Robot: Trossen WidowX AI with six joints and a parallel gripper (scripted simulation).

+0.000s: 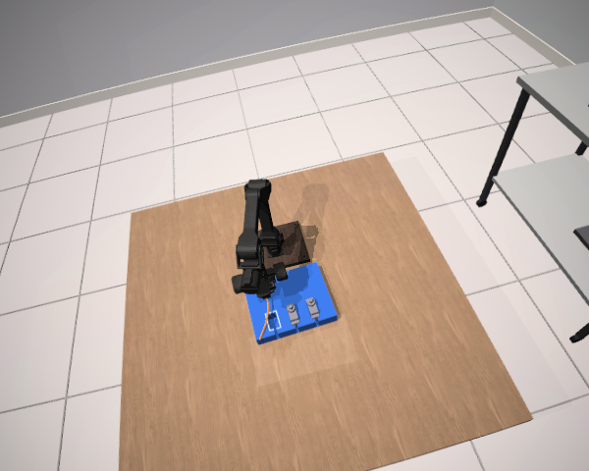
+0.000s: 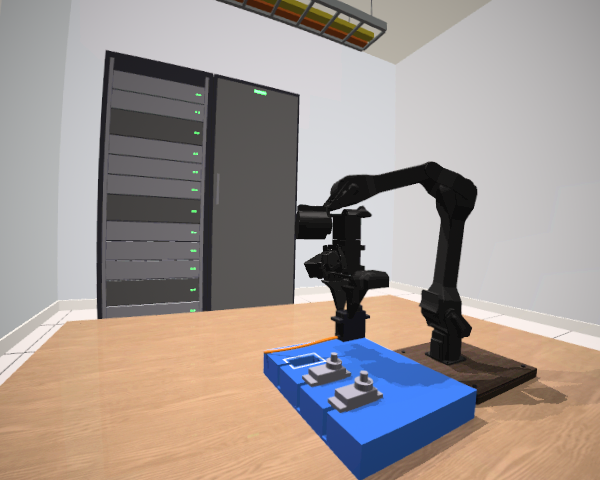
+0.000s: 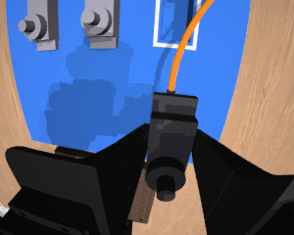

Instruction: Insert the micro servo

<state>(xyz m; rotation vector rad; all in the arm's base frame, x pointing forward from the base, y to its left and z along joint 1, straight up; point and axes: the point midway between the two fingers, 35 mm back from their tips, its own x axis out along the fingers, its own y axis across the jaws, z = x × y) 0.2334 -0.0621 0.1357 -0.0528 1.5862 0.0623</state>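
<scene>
The deck lies 10 cm below my gripper tip, 7 cm to the left of it and 2 cm behind it.
</scene>
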